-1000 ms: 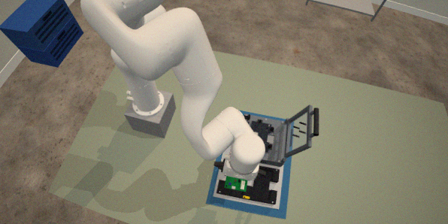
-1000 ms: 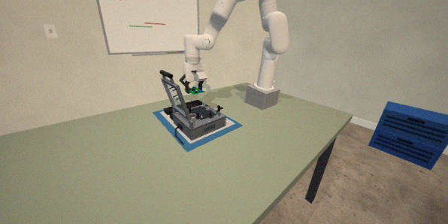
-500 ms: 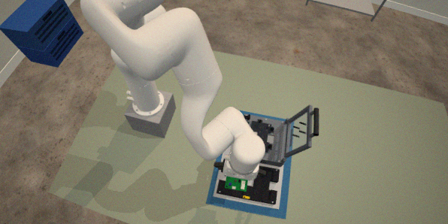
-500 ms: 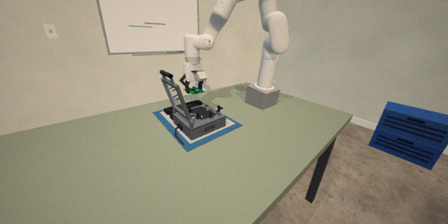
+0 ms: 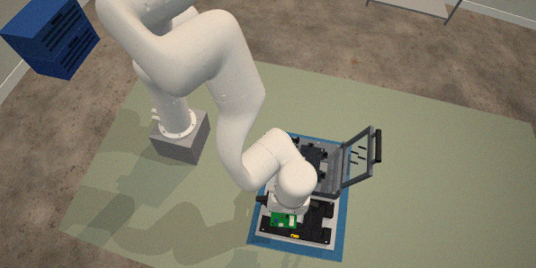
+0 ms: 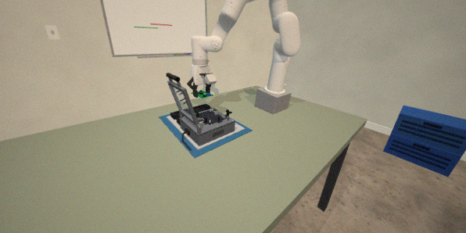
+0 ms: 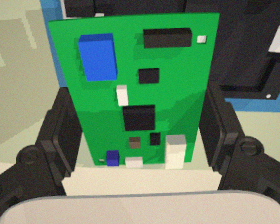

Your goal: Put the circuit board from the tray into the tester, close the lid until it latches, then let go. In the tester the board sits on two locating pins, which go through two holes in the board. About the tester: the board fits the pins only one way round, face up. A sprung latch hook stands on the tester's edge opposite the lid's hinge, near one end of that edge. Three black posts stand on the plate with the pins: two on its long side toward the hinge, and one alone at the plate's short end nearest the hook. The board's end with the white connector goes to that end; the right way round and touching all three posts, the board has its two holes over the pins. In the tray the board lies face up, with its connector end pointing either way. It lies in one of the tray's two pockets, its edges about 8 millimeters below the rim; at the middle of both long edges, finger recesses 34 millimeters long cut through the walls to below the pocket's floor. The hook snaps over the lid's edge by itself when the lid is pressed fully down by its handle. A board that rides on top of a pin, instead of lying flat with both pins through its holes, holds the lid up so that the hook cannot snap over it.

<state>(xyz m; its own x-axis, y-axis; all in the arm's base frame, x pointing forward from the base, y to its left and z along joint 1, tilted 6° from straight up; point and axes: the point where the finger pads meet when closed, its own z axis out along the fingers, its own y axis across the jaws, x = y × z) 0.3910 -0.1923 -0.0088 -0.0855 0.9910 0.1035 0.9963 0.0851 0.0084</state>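
My hand is right at the green circuit board. The rest, counted from my hand: tester lid 18 cm ahead, 17 cm to the left, 6 cm above; then latch hook 23 cm to the left, 4 cm below.
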